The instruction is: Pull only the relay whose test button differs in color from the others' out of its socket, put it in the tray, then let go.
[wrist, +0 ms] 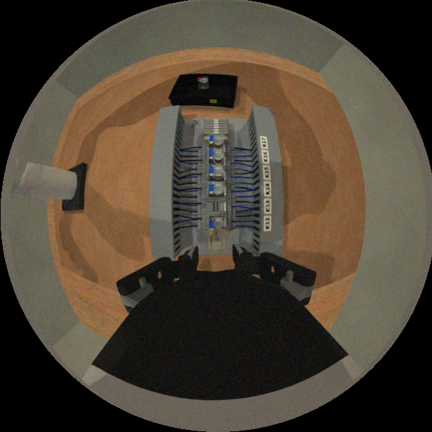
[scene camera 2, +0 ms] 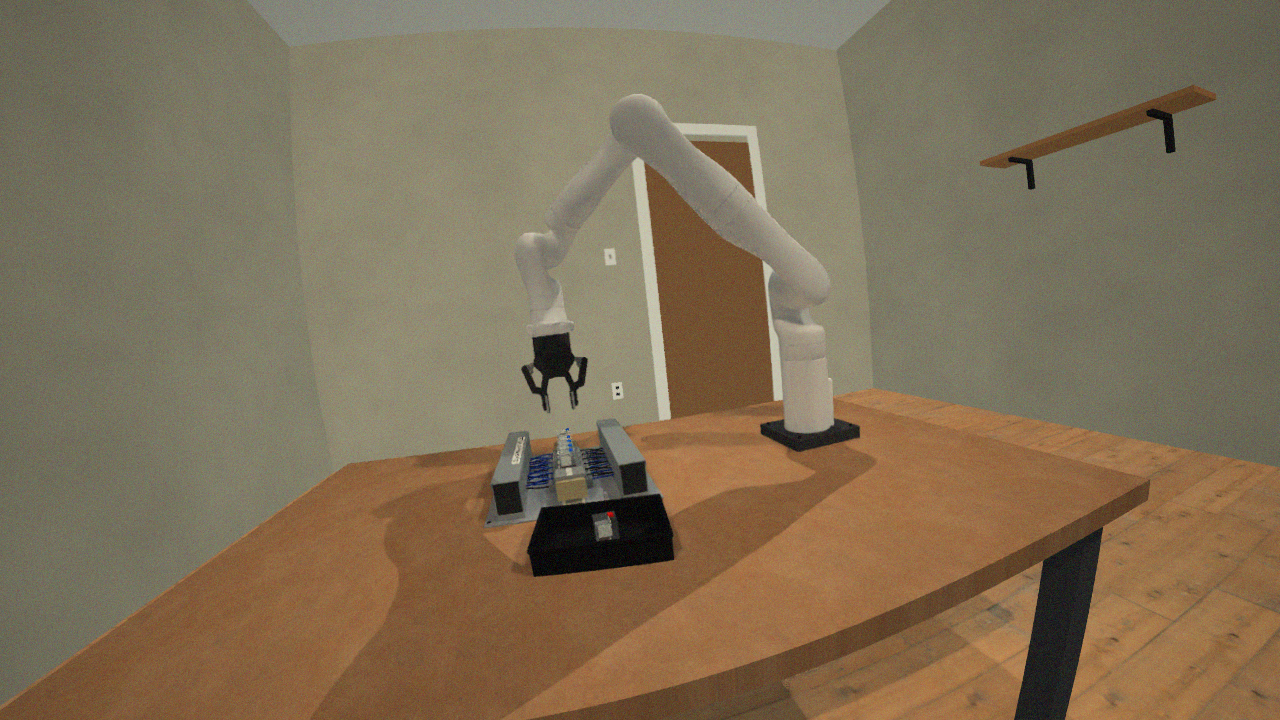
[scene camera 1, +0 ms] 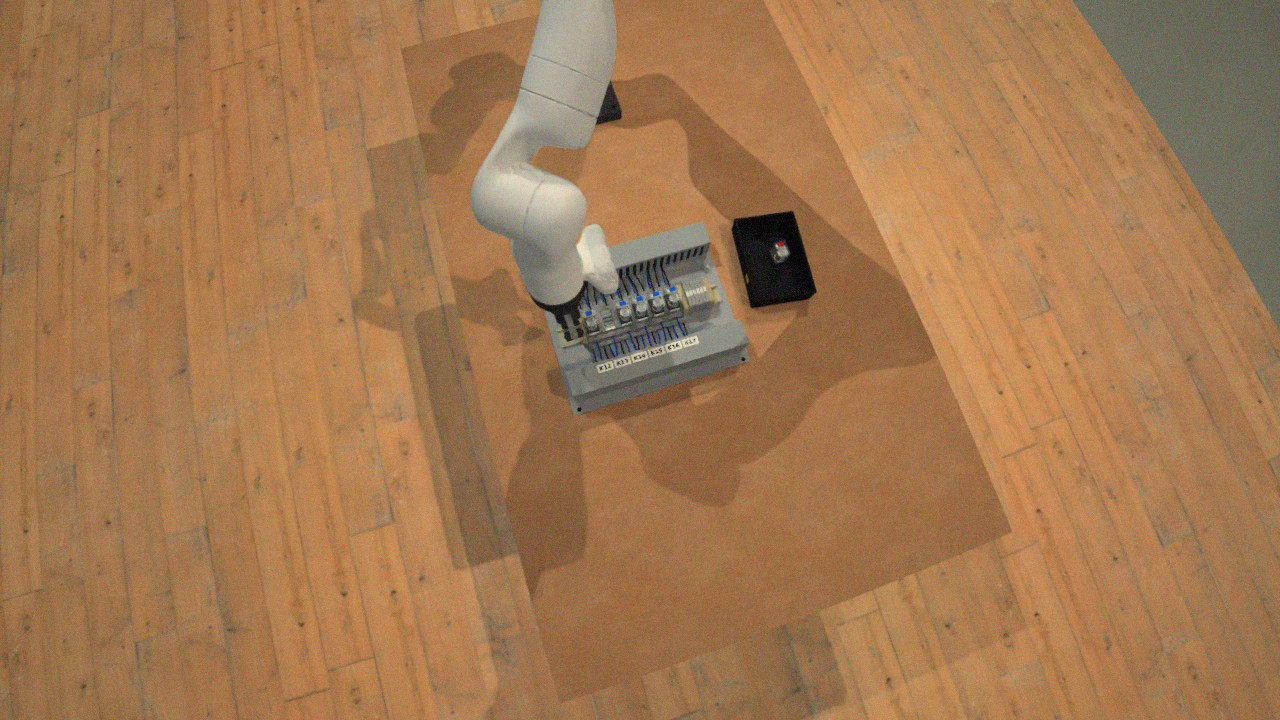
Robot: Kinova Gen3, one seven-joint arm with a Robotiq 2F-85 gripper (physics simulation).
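Pixels of known places: gripper, fingertip midpoint: (scene camera 2: 561, 410) (scene camera 1: 567, 315); arm's base, origin of the base link: (scene camera 2: 807, 426).
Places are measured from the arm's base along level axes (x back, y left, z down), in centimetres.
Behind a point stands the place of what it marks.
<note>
The relay with a red test button (scene camera 1: 780, 252) @[x -47.2, y 19.7, z -2.3 cm] (scene camera 2: 605, 527) @[x -46.8, y 21.5, z -1.4 cm] (wrist: 203, 83) lies in the black tray (scene camera 1: 776, 294) @[x -53.0, y 17.3, z 1.9 cm] (scene camera 2: 601, 557) @[x -48.3, y 24.5, z 0.6 cm] (wrist: 180, 91). Several relays with blue test buttons sit in a row of sockets; the one at K12 (scene camera 1: 590, 322) @[x -47.2, y -16.0, z -4.6 cm] (wrist: 217, 223) stands apart from the others, such as the K14 relay (wrist: 217, 189). The K13 socket (scene camera 1: 607, 317) @[x -46.2, y -12.8, z -0.6 cm] (wrist: 217, 206) between them holds no relay. My gripper (scene camera 2: 561, 410) @[x -46.0, y -19.1, z -8.0 cm] (wrist: 215, 251) is open and empty, above the K12 end of the relay row. In scene camera 1 its fingers are mostly hidden by the arm.
The relays stand on a grey panel (scene camera 1: 662, 362) @[x -57.8, y -7.9, z -4.0 cm] between two raised wire ducts (wrist: 166, 180) (wrist: 271, 200). Thin wires run from the sockets to both ducts. The tray is beside the K17 end of the panel. The arm's black base plate (scene camera 2: 810, 436) @[x -3.8, y 5.5, z 0.0 cm] (wrist: 75, 202) is on the table.
</note>
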